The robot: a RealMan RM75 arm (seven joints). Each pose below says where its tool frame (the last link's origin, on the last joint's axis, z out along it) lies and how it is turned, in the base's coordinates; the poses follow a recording.
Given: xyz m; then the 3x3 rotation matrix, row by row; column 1 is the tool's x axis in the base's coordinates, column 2 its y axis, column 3 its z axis. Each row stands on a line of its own.
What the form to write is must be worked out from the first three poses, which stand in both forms.
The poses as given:
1:
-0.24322 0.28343 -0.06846
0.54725 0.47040 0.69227
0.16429 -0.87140 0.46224
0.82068 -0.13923 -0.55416
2:
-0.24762 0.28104 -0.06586
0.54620 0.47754 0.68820
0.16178 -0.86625 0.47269
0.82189 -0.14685 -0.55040
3:
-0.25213 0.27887 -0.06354
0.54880 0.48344 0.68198
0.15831 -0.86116 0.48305
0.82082 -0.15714 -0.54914
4:
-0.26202 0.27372 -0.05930
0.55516 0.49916 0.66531
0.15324 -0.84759 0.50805
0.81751 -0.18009 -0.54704
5:
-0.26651 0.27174 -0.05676
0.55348 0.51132 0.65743
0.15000 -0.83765 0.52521
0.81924 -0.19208 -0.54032
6:
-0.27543 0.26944 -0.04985
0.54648 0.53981 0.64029
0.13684 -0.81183 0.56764
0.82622 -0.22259 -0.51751
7:
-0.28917 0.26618 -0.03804
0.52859 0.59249 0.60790
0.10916 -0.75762 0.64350
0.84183 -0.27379 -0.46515
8:
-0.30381 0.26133 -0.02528
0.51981 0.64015 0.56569
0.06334 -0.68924 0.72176
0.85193 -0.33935 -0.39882
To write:
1:
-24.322 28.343 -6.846
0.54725 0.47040 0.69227
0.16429 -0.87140 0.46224
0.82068 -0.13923 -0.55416

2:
-24.762 28.104 -6.586
0.54620 0.47754 0.68820
0.16178 -0.86625 0.47269
0.82189 -0.14685 -0.55040

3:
-25.213 27.887 -6.354
0.54880 0.48344 0.68198
0.15831 -0.86116 0.48305
0.82082 -0.15714 -0.54914

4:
-26.202 27.372 -5.930
0.55516 0.49916 0.66531
0.15324 -0.84759 0.50805
0.81751 -0.18009 -0.54704

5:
-26.651 27.174 -5.676
0.55348 0.51132 0.65743
0.15000 -0.83765 0.52521
0.81924 -0.19208 -0.54032

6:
-27.543 26.944 -4.985
0.54648 0.53981 0.64029
0.13684 -0.81183 0.56764
0.82622 -0.22259 -0.51751

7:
-28.917 26.618 -3.804
0.52859 0.59249 0.60790
0.10916 -0.75762 0.64350
0.84183 -0.27379 -0.46515

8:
-30.381 26.133 -2.528
0.51981 0.64015 0.56569
0.06334 -0.68924 0.72176
0.85193 -0.33935 -0.39882

